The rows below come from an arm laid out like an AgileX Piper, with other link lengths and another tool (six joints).
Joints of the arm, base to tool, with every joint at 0 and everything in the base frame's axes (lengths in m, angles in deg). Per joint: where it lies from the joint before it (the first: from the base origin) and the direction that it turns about. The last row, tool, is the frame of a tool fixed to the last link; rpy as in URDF.
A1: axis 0 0 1 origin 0 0 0.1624
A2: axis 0 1 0 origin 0 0 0
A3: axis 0 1 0 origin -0.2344 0 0.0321
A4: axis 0.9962 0 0.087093 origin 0.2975 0 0.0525
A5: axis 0 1 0 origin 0 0 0
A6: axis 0.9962 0 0.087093 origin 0.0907 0 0.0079
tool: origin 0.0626 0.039 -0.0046 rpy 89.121 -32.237 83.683
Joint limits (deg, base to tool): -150..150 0..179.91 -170..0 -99.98..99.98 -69.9..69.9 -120..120
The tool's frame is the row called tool.
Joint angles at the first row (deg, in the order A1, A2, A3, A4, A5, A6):
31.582 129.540 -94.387 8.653 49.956 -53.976
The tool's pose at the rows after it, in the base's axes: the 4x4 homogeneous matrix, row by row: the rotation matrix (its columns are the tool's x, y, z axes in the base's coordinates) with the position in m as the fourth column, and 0 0 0 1 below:
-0.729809 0.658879 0.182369 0.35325; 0.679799 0.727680 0.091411 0.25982; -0.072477 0.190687 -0.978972 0.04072; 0 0 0 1
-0.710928 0.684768 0.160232 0.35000; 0.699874 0.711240 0.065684 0.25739; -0.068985 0.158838 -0.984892 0.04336; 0 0 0 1
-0.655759 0.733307 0.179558 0.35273; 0.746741 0.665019 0.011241 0.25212; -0.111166 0.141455 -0.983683 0.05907; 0 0 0 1
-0.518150 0.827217 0.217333 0.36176; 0.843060 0.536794 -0.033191 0.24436; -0.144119 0.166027 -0.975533 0.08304; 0 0 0 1
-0.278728 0.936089 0.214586 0.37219; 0.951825 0.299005 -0.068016 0.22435; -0.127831 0.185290 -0.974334 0.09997; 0 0 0 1
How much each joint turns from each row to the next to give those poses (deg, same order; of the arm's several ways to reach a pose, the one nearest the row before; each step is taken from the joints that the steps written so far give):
0.000 0.001 -0.001 0.000 0.688 0.500
0.000 -0.308 -0.001 -0.899 1.903 2.442
0.000 -2.194 0.002 -4.052 2.142 6.463
-1.033 -3.684 0.690 -3.702 1.083 10.274
-3.275 -4.092 2.915 -1.503 0.133 12.634

